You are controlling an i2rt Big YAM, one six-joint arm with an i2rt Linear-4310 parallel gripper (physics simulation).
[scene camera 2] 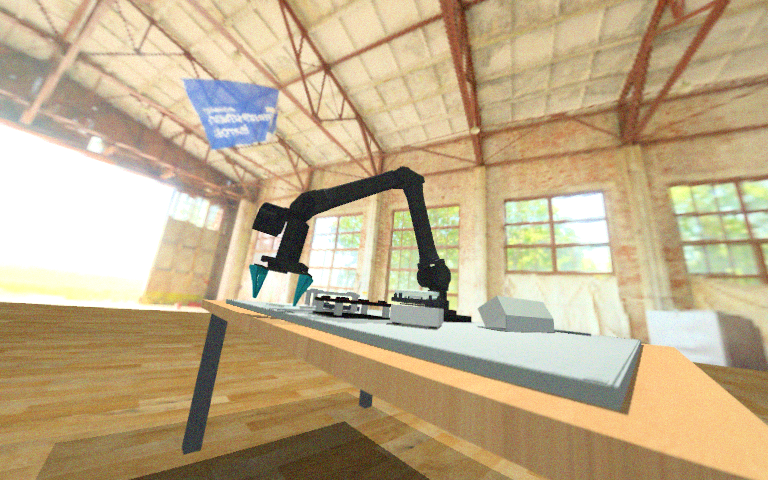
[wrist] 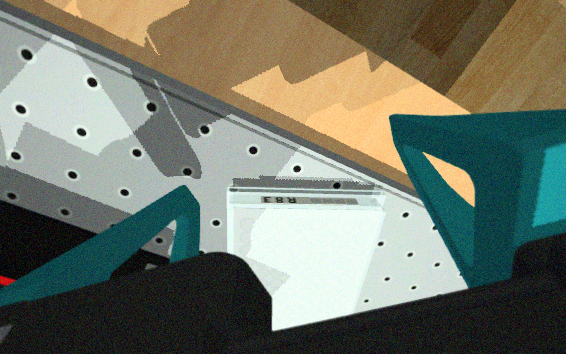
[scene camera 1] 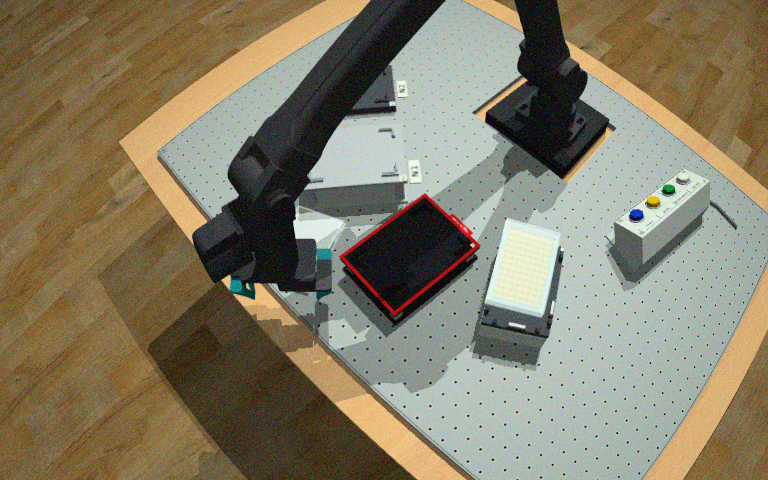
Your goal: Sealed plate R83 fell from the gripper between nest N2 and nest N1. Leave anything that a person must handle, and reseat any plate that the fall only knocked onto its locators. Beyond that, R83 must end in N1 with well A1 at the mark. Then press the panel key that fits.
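Frame: origin at the arm's base, x left, y back, z up, level; metres.
Seen in the pictures: gripper, fingertip midpoint: (scene camera 2: 273,302) (wrist: 285,164) (scene camera 1: 285,296); arm's base, origin of the base link: (scene camera 1: 551,119).
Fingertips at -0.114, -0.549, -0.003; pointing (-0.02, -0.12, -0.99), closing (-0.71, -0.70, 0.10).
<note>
Pixels of each thing's top centre, then the offset from my fingertips to it, as dx, dy, dz. "pt": a spot on its surface instead.
- Clear-lidded plate R83, middle of its top: (wrist: 297,288) (scene camera 1: 302,245) (scene camera 2: 294,304) -0.043, +0.077, -0.004
- Nest N1, middle of its top: (scene camera 1: 351,151) (scene camera 2: 334,290) -0.077, +0.229, +0.047
- Dark nest N2, middle of its top: (scene camera 1: 350,85) (scene camera 2: 339,303) -0.223, +0.368, +0.005
- key panel, middle of its top: (scene camera 1: 673,199) (scene camera 2: 516,298) +0.393, +0.504, +0.066
- cream-welled plate, middle of its top: (scene camera 1: 526,263) (scene camera 2: 418,288) +0.247, +0.235, +0.064
- dark-topped grey nest, surface spot: (scene camera 1: 512,339) (scene camera 2: 414,318) pt +0.293, +0.159, -0.002
Clear-lidded plate R83 (scene camera 1: 320,229) (wrist: 310,240) lies on the perforated board near its edge, beside N1; its R83 label reads upside down in the wrist view. The arm hides part of it in scene camera 1. My gripper (scene camera 1: 283,293) (scene camera 2: 275,301) (wrist: 285,164) is open and empty above the board edge, with R83 showing between and below its fingers in the wrist view. Nest N1 (scene camera 1: 362,152) is a raised grey block with corner locators; no plate shows on its visible part. Dark nest N2 (scene camera 1: 379,99) is partly hidden. The A1 mark cannot be made out. The key panel (scene camera 1: 671,226) (scene camera 2: 518,314) has blue, yellow, green and white keys.
A dark, red-bordered station (scene camera 1: 407,249) stands between R83 and a cream-welled plate (scene camera 1: 523,271). That plate sits on a dark-topped grey nest (scene camera 1: 512,339) (scene camera 2: 416,315), a strip of which shows past its near end. The arm base (scene camera 1: 546,127) stands behind.
</note>
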